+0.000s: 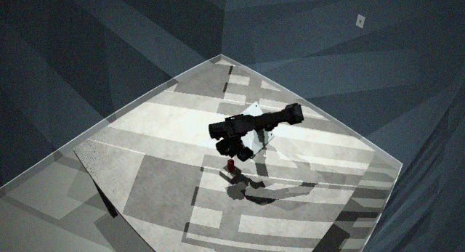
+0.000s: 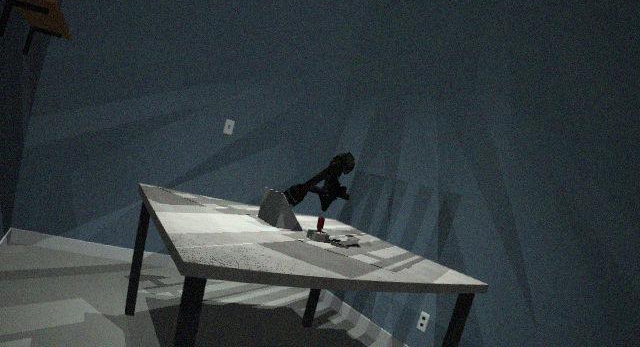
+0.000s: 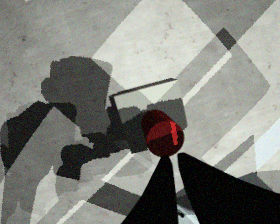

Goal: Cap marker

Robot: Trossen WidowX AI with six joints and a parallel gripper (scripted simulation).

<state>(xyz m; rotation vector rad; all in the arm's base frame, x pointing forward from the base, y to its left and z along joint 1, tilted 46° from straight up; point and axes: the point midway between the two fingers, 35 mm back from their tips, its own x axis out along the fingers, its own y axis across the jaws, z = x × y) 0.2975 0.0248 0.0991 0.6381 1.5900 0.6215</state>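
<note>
My gripper tip is 60 mm above the red cap. Round my gripper tip: holder block 120 mm below.
</note>
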